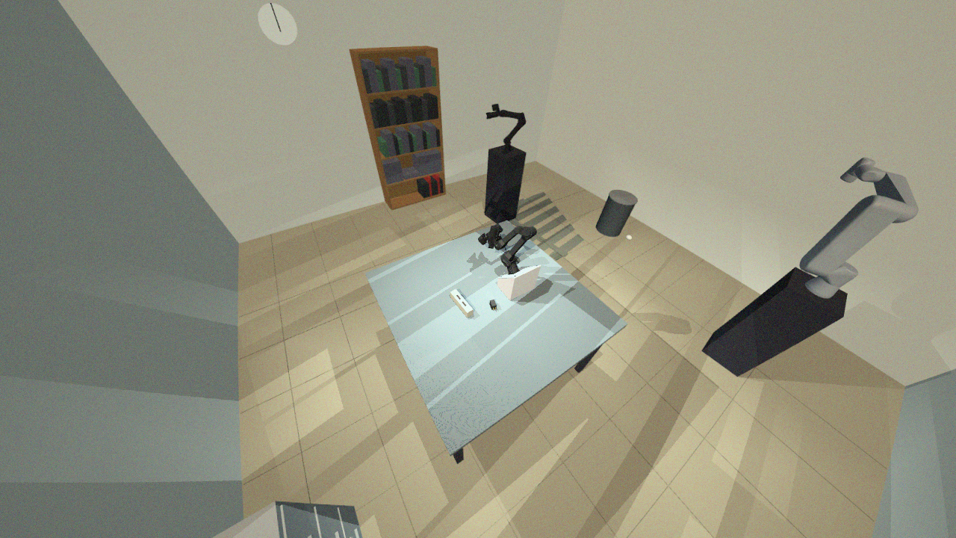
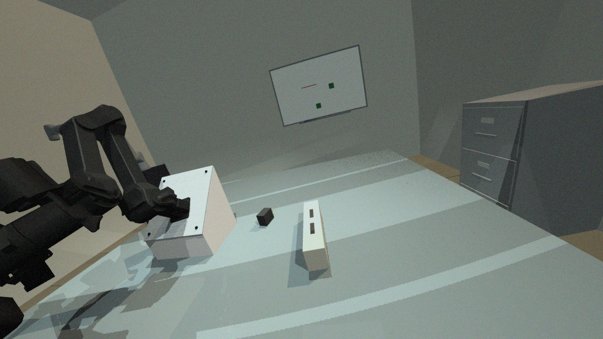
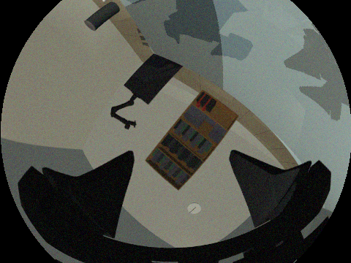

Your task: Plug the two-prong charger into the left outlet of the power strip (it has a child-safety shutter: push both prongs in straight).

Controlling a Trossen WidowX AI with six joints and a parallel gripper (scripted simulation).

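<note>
Now: the black two-prong charger 32 cm ahead of my gripper tip, 46 cm to the left of it and 19 cm below it.
</note>
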